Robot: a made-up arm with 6 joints.
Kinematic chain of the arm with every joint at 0, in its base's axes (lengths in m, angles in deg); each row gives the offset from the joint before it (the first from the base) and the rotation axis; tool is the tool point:
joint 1: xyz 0 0 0.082 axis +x
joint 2: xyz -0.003 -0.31 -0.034 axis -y
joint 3: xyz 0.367 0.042 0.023 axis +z
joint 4: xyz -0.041 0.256 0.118 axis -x
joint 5: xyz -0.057 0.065 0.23 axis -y
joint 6: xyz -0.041 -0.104 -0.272 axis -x
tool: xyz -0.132 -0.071 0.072
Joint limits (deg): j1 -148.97..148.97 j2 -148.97..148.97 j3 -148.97..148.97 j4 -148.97..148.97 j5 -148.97..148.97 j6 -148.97..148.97
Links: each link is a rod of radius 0.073 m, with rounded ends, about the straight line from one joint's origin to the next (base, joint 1, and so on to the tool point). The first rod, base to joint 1, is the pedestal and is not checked.
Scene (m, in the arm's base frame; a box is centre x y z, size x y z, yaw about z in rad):
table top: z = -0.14
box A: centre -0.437 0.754 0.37 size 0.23 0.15 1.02 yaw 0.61
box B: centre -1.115 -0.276 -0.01 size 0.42 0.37 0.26 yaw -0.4
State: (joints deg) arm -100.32 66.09 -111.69 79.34 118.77 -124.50
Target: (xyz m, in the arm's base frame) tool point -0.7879 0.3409 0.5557
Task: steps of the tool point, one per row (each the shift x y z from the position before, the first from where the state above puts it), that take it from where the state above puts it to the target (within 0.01 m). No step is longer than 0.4 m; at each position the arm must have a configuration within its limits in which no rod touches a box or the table.
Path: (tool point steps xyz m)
1: -0.1809 -0.2765 0.1402
2: -0.1148 -0.2974 0.0135
3: -0.0635 -0.2463 -0.0905
4: -0.0392 -0.1614 -0.1454
5: -0.0418 -0.0836 -0.1556
6: -0.0604 -0.0382 -0.1467
7: 0.0266 -0.0040 0.1045
8: -0.0345 0.0478 0.1408
9: -0.0906 0.1382 0.1171
10: -0.1244 0.2112 0.0189
11: -0.1265 0.2110 -0.1230

